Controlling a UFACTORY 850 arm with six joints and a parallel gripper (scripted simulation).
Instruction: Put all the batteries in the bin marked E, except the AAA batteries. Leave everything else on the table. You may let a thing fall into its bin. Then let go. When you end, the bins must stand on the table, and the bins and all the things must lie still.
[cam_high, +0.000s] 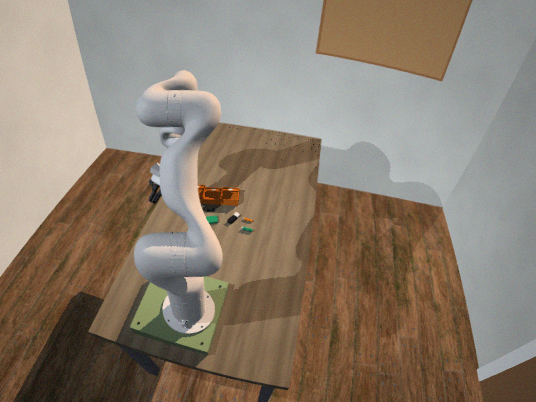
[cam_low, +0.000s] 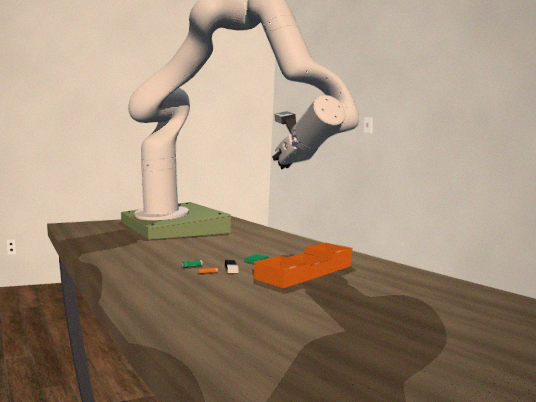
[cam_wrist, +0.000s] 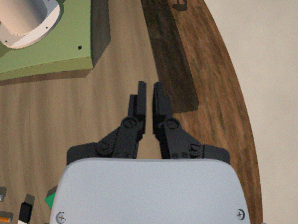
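My gripper is now 260 mm short of the orange bin row, 210 mm above it and 180 mm to the left of it. Round my hand: flat green block 230 mm below, 200 mm to the right, 120 mm ahead; small black cylinder 230 mm below, 180 mm to the right, 180 mm ahead; black-and-white block battery 300 mm to the right, 230 mm below, 140 mm ahead.
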